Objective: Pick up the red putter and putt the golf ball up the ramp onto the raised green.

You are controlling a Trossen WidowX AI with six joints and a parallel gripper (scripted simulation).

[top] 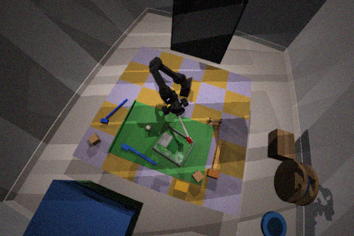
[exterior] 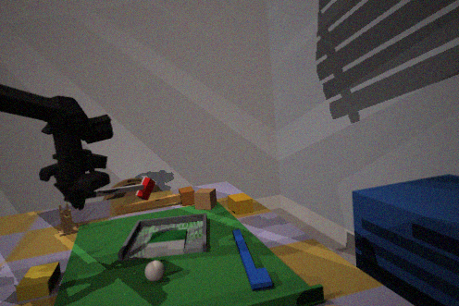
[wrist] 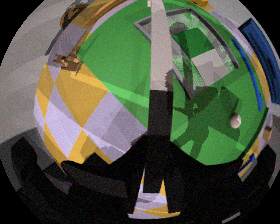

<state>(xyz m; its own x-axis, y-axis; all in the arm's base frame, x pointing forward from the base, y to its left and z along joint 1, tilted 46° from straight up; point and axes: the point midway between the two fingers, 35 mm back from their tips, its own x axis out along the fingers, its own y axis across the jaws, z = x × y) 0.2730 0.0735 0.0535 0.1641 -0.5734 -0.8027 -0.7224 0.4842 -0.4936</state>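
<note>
My gripper tip is 13 cm above the yellow block, 8 cm to the left of it and 8 cm past it. The rest, counted from my gripper tip: red putter 9 cm to the left, 8 cm ahead, 1 cm above; then white golf ball 17 cm ahead, 16 cm to the right, 12 cm below.
</note>
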